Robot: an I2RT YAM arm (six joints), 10 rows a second.
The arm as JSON. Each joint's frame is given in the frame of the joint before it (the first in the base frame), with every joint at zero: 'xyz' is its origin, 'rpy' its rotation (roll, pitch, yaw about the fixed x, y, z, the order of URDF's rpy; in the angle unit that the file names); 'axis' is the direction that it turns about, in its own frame. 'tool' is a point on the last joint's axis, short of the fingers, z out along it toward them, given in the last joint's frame.
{
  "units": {
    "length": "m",
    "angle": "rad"
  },
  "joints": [
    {
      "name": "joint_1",
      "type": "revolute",
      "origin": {
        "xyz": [
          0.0,
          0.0,
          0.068
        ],
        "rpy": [
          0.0,
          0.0,
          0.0
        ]
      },
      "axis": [
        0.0,
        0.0,
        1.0
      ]
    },
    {
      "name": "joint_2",
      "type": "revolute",
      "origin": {
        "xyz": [
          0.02,
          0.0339,
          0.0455
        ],
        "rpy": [
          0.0,
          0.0,
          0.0
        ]
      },
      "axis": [
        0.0,
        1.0,
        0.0
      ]
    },
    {
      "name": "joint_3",
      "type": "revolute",
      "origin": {
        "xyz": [
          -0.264,
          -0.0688,
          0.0
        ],
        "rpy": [
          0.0,
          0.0,
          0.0
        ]
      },
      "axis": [
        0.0,
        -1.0,
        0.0
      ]
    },
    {
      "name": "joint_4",
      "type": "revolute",
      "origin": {
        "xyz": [
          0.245,
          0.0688,
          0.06
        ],
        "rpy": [
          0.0,
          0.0,
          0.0
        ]
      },
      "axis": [
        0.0,
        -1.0,
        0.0
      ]
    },
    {
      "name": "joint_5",
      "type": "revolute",
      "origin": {
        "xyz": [
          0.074,
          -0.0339,
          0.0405
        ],
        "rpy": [
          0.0,
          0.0,
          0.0
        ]
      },
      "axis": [
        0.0,
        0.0,
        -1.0
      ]
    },
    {
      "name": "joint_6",
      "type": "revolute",
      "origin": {
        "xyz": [
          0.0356,
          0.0,
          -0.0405
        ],
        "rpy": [
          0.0,
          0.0,
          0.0
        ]
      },
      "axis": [
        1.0,
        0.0,
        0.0
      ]
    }
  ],
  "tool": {
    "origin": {
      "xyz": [
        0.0,
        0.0,
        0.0
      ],
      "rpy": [
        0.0,
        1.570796,
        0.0
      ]
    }
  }
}
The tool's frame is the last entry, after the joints.
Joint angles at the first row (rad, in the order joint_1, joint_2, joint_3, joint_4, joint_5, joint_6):
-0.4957, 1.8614, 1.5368, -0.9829, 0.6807, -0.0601
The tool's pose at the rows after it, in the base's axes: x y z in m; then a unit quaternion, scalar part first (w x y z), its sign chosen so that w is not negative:
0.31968 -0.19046 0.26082 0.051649 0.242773 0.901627 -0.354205
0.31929 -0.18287 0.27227 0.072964 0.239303 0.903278 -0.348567
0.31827 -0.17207 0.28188 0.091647 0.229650 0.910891 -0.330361
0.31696 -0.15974 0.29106 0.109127 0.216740 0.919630 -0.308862
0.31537 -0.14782 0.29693 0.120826 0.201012 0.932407 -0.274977
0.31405 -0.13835 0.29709 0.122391 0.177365 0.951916 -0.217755
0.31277 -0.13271 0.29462 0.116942 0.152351 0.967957 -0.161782
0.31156 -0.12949 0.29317 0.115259 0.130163 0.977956 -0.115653
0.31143 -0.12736 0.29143 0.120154 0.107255 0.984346 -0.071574
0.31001 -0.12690 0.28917 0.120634 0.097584 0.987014 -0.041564
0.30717 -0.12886 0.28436 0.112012 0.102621 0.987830 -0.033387
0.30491 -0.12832 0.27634 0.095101 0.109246 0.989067 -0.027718
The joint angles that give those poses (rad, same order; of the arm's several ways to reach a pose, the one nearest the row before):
-0.4774, 1.8343, 1.5524, -0.9829, 0.6762, -0.0597
-0.4610, 1.8038, 1.5566, -0.9833, 0.6571, -0.0601
-0.4389, 1.7722, 1.5566, -0.9959, 0.6144, -0.0601
-0.4130, 1.7405, 1.5566, -1.0130, 0.5667, -0.0601
-0.3897, 1.7161, 1.5566, -1.0397, 0.4957, -0.0601
-0.3767, 1.7061, 1.5566, -1.0775, 0.3775, -0.0746
-0.3740, 1.7061, 1.5566, -1.1137, 0.2630, -0.1028
-0.3763, 1.7061, 1.5566, -1.1378, 0.1673, -0.1356
-0.3805, 1.7069, 1.5535, -1.1461, 0.0727, -0.1734
-0.3874, 1.7069, 1.5467, -1.1549, 0.0109, -0.1917
-0.3973, 1.7073, 1.5303, -1.1595, -0.0010, -0.1902
-0.3984, 1.7119, 1.5070, -1.1675, -0.0010, -0.1783

